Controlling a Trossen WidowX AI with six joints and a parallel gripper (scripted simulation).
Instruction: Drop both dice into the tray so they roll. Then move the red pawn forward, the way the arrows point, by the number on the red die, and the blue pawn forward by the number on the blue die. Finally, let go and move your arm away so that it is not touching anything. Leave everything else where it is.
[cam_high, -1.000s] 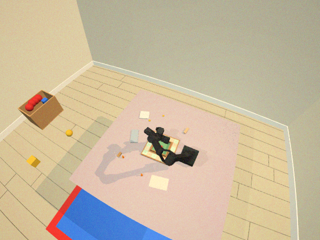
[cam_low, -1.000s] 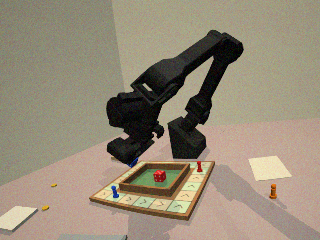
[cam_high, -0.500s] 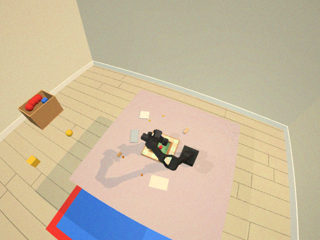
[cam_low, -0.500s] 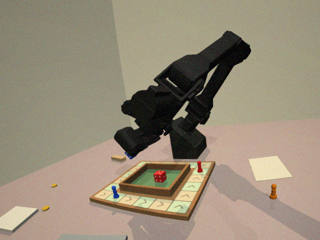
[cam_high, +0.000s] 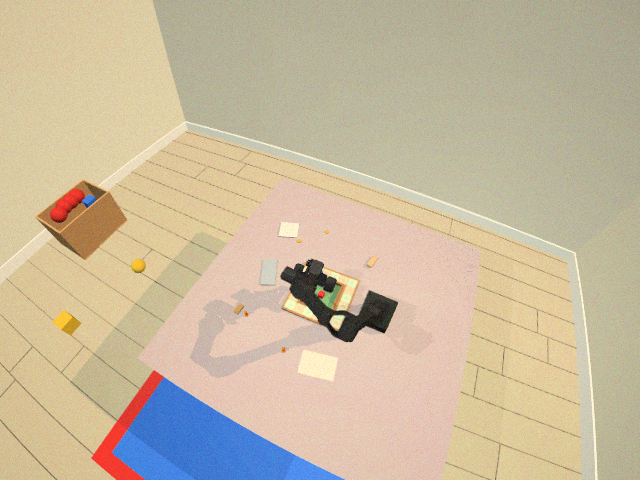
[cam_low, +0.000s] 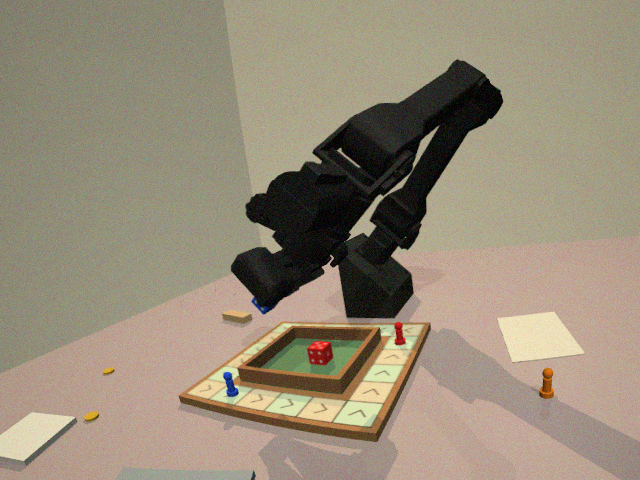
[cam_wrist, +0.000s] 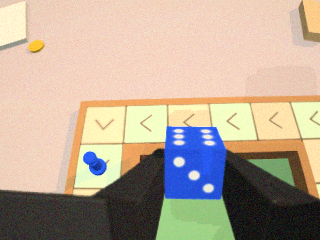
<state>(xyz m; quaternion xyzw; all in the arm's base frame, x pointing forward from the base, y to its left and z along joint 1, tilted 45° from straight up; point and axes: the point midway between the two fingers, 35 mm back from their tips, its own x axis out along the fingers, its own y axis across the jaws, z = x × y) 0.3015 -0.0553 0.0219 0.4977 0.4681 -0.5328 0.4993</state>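
Right now my gripper tip is 15 cm to the right of the red pawn, 10 cm past it and 9 cm above it. Round my gripper tip: grey slab 25 cm ahead, 11 cm below, 3 cm to the left; then green tray 11 cm below, 4 cm to the left, 3 cm behind; then blue pawn 9 cm below, 8 cm ahead, 3 cm to the right.
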